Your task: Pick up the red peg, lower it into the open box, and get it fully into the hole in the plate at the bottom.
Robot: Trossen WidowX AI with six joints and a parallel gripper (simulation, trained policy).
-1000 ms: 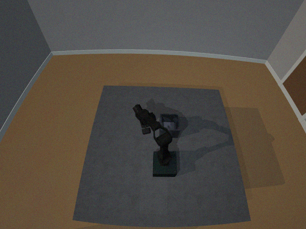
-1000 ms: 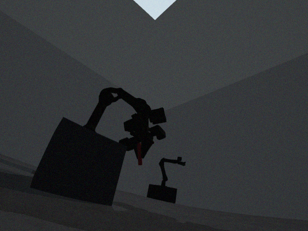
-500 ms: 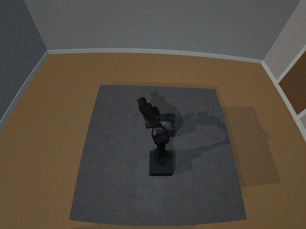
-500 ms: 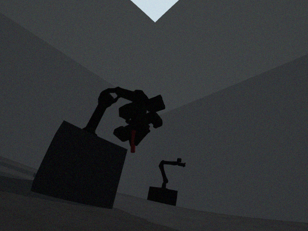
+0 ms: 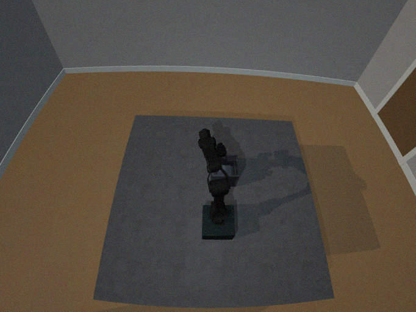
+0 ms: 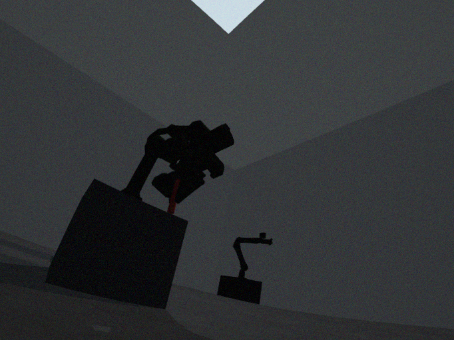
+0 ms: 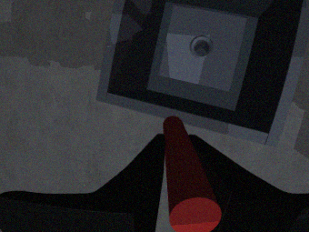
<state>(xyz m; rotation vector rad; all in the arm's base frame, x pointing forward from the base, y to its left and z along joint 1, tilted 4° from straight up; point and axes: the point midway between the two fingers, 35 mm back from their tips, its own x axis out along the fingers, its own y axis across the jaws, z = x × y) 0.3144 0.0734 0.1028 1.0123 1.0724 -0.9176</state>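
Right now my gripper tip is 14 cm above the plate, 8 cm to the left of it and 1 cm short of it. The rest, counted from my gripper tip: red peg 2 cm above.
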